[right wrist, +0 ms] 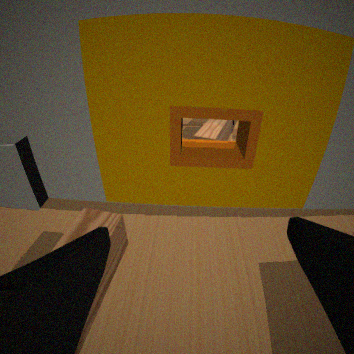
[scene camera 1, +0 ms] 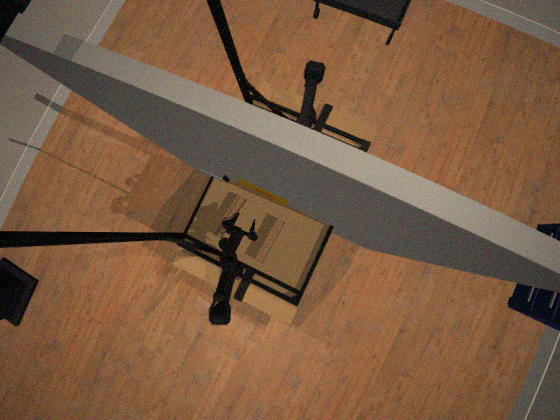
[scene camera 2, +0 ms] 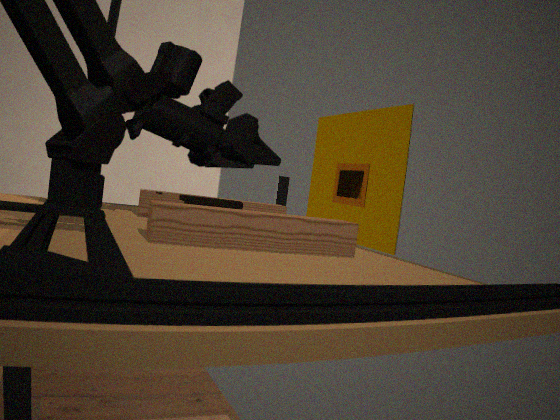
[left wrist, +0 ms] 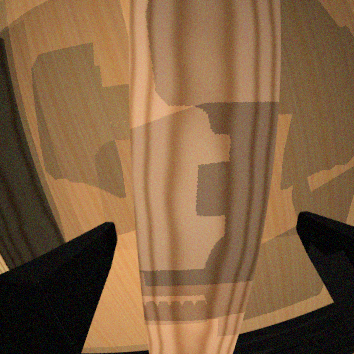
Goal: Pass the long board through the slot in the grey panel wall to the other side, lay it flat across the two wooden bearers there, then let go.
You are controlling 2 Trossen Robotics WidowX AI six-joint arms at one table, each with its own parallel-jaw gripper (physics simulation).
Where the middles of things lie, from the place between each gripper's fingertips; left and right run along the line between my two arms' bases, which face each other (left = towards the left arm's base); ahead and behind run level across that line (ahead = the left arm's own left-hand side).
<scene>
Now: the orange-framed slot (scene camera 2: 350, 187) 29 cm to the right of my left hand, 7 cm above it and 6 cm behind it. From my left hand the other things lie so: small grey block (scene camera 2: 271, 189): 37 cm behind, 28 cm to the right, 2 cm above.
Now: the orange-framed slot 2 cm ahead of my right hand, 17 cm to the left of it and 1 cm below it. Round my right hand: small grey block 28 cm behind, 18 cm to the left, 6 cm below.
</scene>
